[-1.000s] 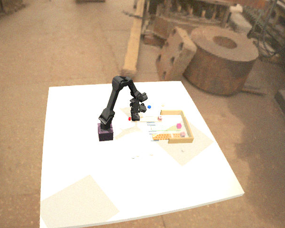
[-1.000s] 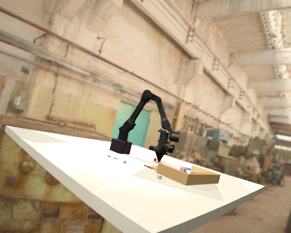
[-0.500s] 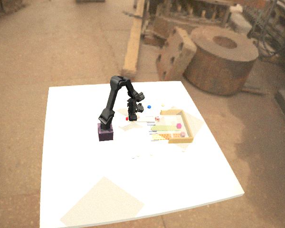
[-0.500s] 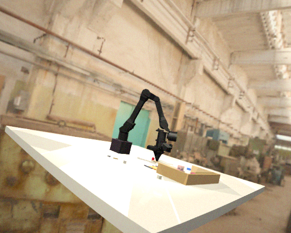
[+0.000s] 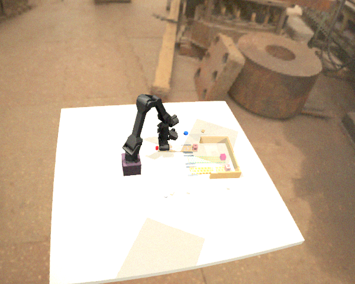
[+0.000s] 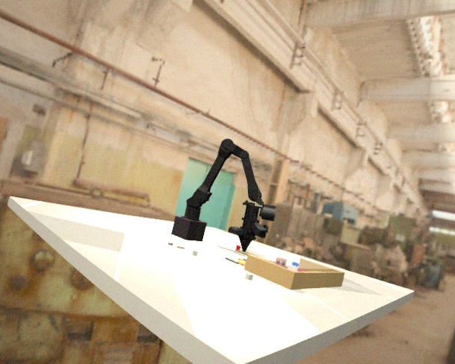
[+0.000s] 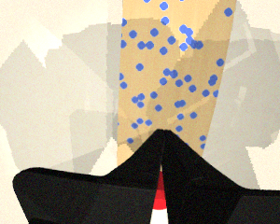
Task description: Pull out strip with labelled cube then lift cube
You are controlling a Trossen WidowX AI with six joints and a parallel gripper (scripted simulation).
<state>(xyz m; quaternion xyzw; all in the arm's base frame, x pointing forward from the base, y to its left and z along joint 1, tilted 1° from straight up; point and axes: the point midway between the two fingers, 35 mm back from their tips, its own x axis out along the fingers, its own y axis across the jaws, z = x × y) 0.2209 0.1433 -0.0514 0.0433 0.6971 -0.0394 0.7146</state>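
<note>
Right now my gripper tip is 4 cm past the red peg and 1 cm below it. Round my gripper tip: blue cap (19 cm ahead, 13 cm to the left).
</note>
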